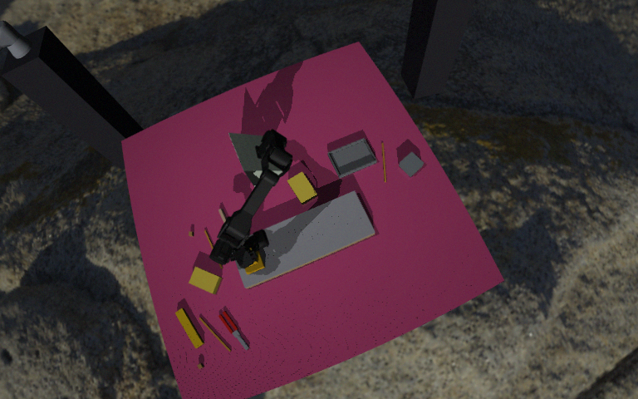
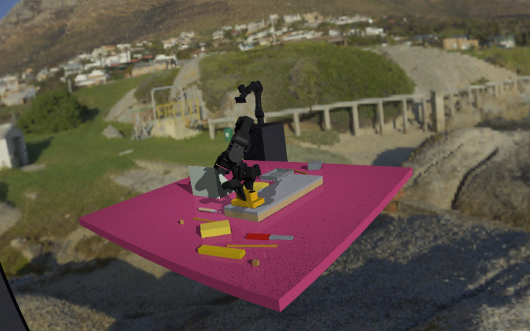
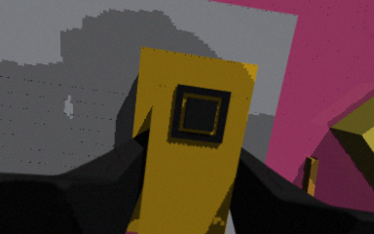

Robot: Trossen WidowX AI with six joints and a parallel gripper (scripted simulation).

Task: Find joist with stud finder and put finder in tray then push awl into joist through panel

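The grey tray is 29 cm behind my gripper tip, 48 cm to the left of it and 5 cm below it. Round my gripper tip: stud finder 1 cm ahead, 2 cm above; grey cube 19 cm behind, 70 cm to the left, 5 cm below; awl 17 cm behind, 8 cm to the right, 6 cm below.
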